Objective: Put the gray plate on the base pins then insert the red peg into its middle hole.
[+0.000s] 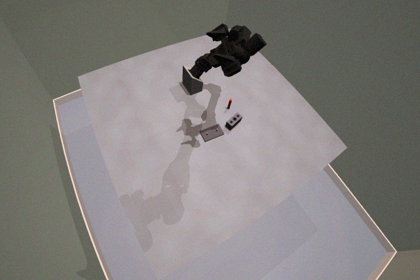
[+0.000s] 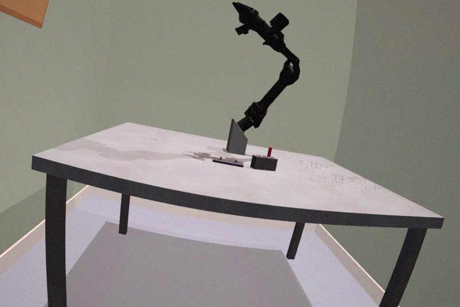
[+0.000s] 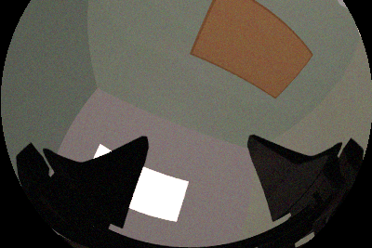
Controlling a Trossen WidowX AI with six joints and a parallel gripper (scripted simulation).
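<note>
The gray plate lies 24 cm to the left of my gripper tip and 61 cm below it. From my gripper tip the other things lie so: red peg 10 cm behind, 27 cm to the left, 60 cm below; dark base 9 cm to the left, 64 cm below.
</note>
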